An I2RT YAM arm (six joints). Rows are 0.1 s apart.
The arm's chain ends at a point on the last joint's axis. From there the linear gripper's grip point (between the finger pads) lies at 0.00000 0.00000 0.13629 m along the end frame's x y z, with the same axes.
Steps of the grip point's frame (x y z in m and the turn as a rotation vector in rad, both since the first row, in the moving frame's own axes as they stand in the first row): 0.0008, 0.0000, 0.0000, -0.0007, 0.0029, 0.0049; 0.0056, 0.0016, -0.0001, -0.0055, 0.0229, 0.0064; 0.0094, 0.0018, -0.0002, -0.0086, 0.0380, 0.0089; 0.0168, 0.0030, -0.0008, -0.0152, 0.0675, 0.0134; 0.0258, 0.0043, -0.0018, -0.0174, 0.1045, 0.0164; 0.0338, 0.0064, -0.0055, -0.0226, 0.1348, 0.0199; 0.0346, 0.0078, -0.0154, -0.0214, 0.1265, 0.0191; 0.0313, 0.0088, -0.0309, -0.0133, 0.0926, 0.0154; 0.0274, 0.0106, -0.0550, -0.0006, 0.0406, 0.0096; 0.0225, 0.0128, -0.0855, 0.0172, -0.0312, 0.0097; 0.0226, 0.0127, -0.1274, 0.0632, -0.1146, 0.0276
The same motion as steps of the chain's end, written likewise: 0.0004, -0.0001, 0.0000, -0.0007, 0.0029, 0.0049; 0.0025, 0.0008, -0.0001, -0.0055, 0.0229, 0.0064; 0.0042, 0.0006, -0.0001, -0.0086, 0.0380, 0.0089; 0.0076, 0.0009, -0.0005, -0.0152, 0.0675, 0.0134; 0.0116, 0.0018, -0.0010, -0.0174, 0.1045, 0.0164; 0.0155, 0.0031, -0.0042, -0.0226, 0.1348, 0.0199; 0.0174, 0.0047, -0.0143, -0.0214, 0.1265, 0.0191; 0.0187, 0.0069, -0.0303, -0.0133, 0.0926, 0.0154; 0.0219, 0.0105, -0.0549, -0.0006, 0.0406, 0.0096; 0.0267, 0.0152, -0.0854, 0.0172, -0.0312, 0.0097; 0.0381, 0.0215, -0.1262, 0.0632, -0.1146, 0.0276
